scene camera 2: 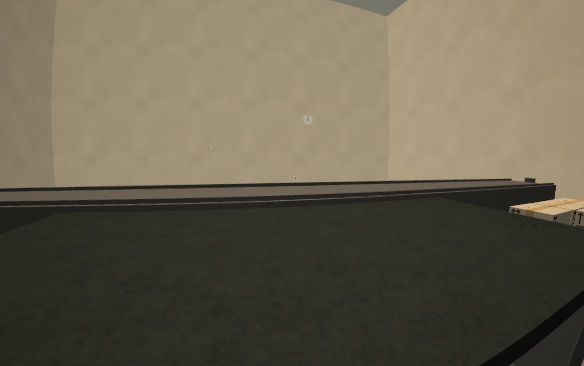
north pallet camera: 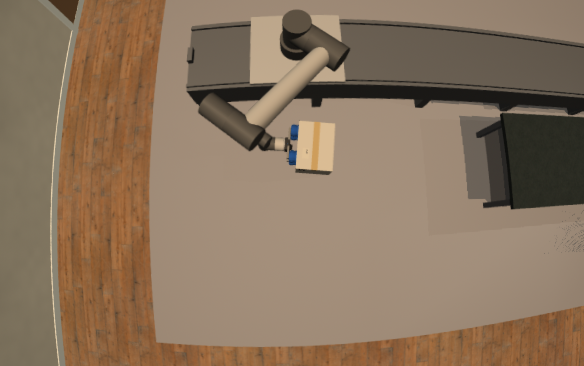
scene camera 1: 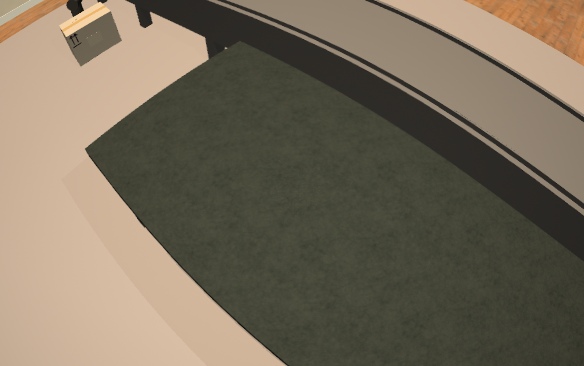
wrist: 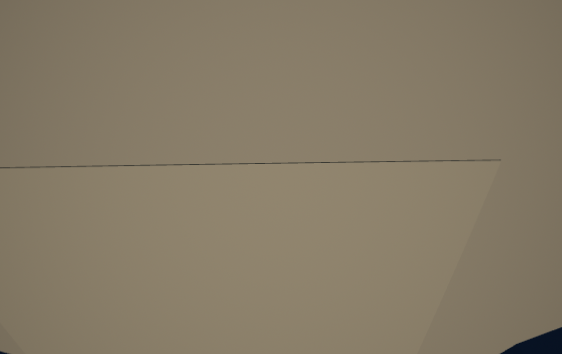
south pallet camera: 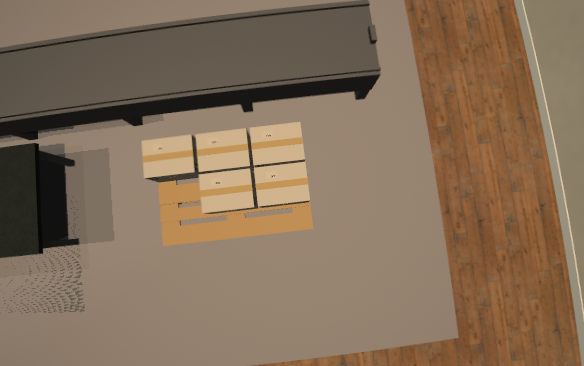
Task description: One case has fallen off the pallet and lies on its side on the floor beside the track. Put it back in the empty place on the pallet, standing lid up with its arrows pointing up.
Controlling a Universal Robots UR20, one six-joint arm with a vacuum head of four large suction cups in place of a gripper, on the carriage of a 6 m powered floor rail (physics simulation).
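The case is lid up at the rail's north end, its tape strip on top and its printed arrows pointing up in scene camera 1. My vacuum head points sideways, its blue cups against the case's side face, and holds it; its height above the floor is hard to tell. In the wrist view a plain surface is very close, with a blue cup edge at the lower right corner. The pallet bears several upright cases; bare boards of its empty place show at its left, below the upper left case.
A dark green table stands beside the floor rail, between the case and the pallet. The arm's carriage is near the rail's north end. Pallet cases also show beyond the table in scene camera 2.
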